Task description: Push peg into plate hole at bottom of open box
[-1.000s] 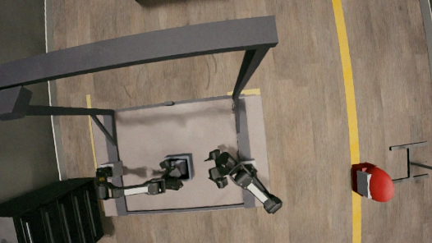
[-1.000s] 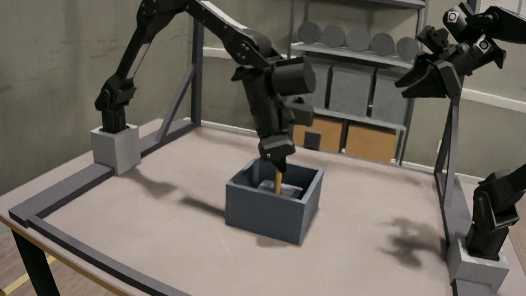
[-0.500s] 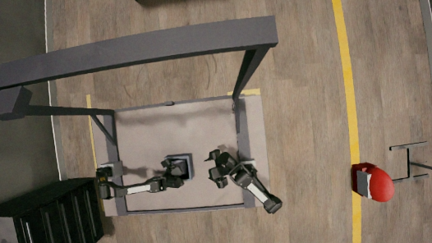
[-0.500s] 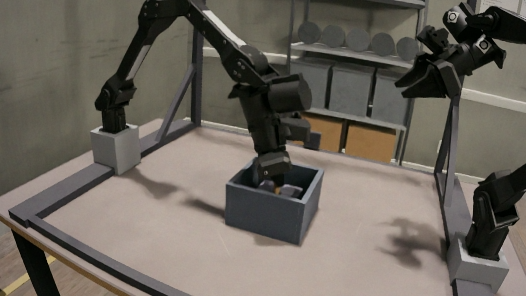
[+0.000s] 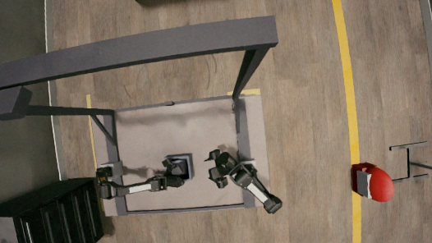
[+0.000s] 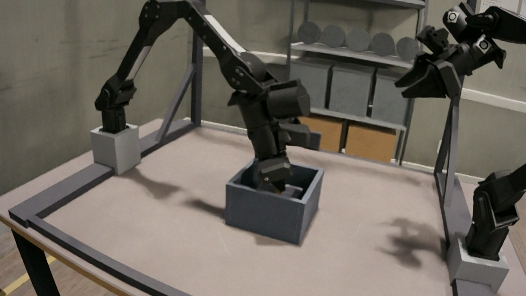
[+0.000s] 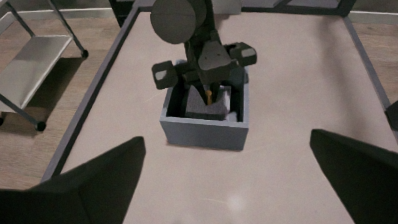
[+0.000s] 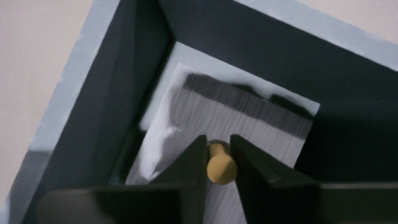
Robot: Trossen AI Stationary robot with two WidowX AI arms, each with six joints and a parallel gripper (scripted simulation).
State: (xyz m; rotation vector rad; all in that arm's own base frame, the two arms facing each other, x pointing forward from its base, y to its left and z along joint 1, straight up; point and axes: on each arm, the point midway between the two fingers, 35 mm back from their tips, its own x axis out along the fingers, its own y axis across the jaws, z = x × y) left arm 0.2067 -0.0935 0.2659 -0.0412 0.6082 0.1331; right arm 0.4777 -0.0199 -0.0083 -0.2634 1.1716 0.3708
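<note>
Now: right hand 5 cm above the tan peg. Also, from my right hand: grey box 7 cm below.
</note>
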